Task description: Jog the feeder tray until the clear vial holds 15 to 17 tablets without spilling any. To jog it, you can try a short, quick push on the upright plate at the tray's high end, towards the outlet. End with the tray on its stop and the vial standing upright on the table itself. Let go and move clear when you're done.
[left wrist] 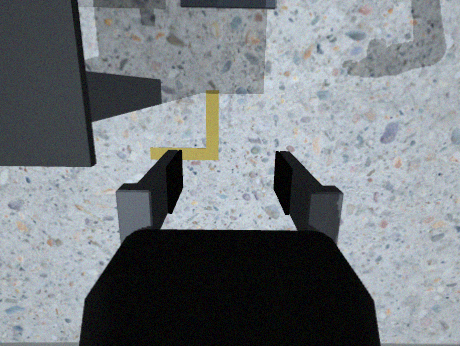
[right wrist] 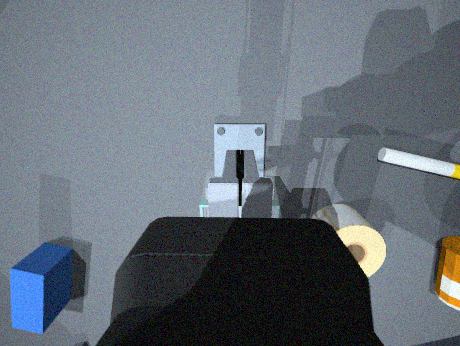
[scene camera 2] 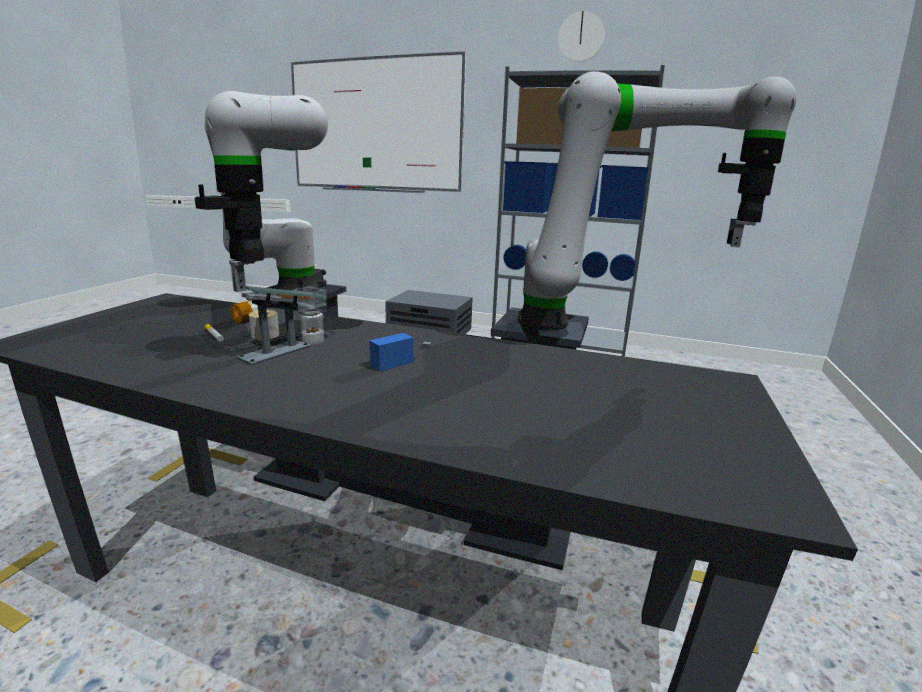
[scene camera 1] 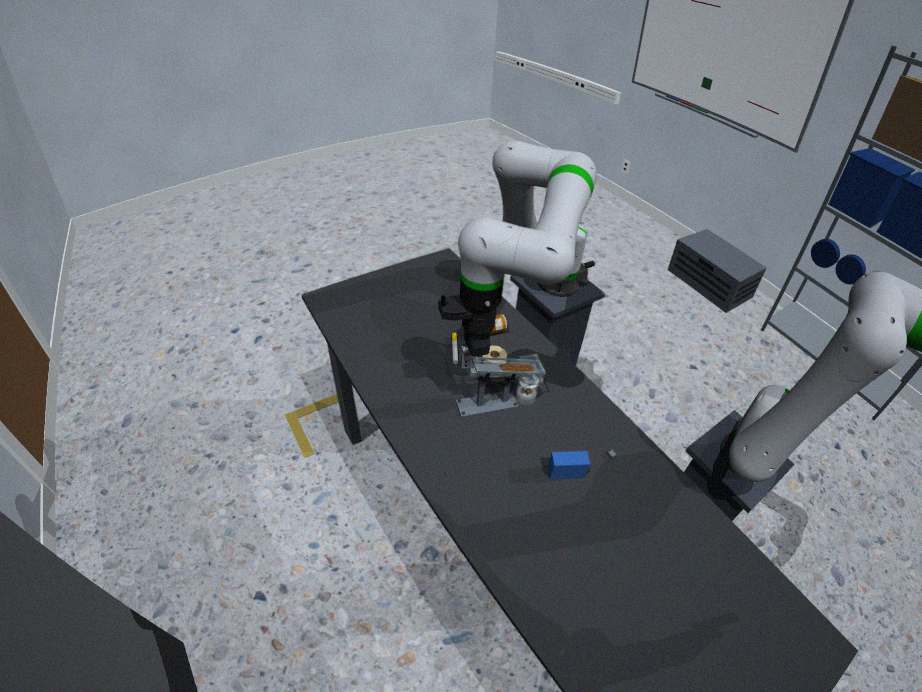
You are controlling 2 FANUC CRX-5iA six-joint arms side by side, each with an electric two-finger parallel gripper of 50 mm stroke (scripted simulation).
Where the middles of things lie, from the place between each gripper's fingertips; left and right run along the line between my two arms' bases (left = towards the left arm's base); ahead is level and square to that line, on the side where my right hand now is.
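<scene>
My right gripper (scene camera 2: 239, 290): 4 cm above the clear feeder tray (right wrist: 204, 208), 8 cm past it, 2 cm to the right of it. From my right hand: blue block (scene camera 2: 388, 352) 31 cm to the left, 12 cm behind, 15 cm below; cream roll (right wrist: 352, 228) 9 cm to the right, 15 cm behind, 15 cm below.
My left hand (scene camera 2: 732, 245): 49 cm short of the blue block, 72 cm to the left of it, 26 cm above it. From my left hand: clear feeder tray 53 cm ahead, 100 cm to the right, 15 cm below; cream roll 46 cm ahead, 111 cm to the right, 26 cm below.
</scene>
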